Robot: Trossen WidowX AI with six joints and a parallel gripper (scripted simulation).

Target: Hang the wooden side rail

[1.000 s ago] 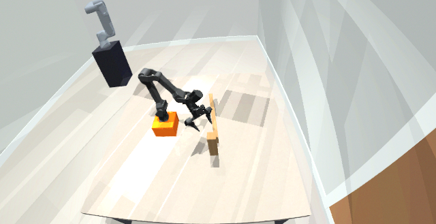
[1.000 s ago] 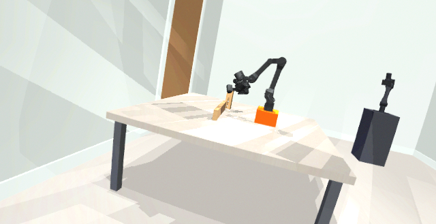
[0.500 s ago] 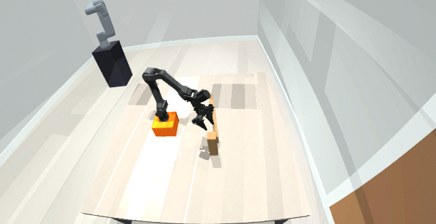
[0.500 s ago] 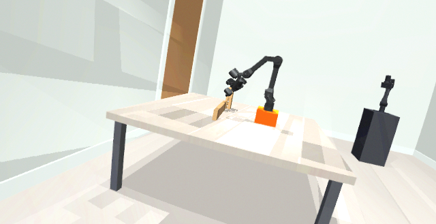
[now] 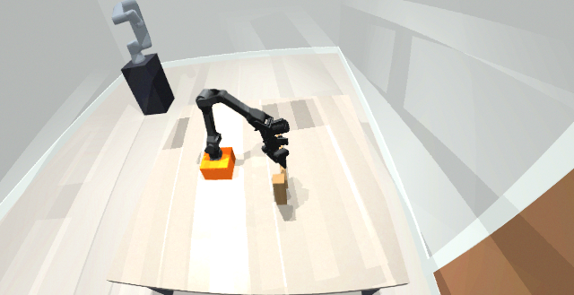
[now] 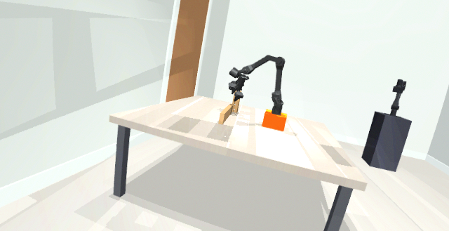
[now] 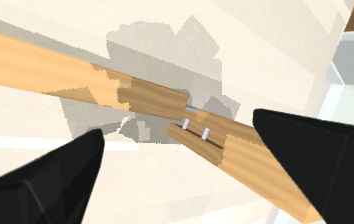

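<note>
Now: gripper tip 1 cm past the wooden headboard post, 11 cm to the left of it and 5 cm above it.
</note>
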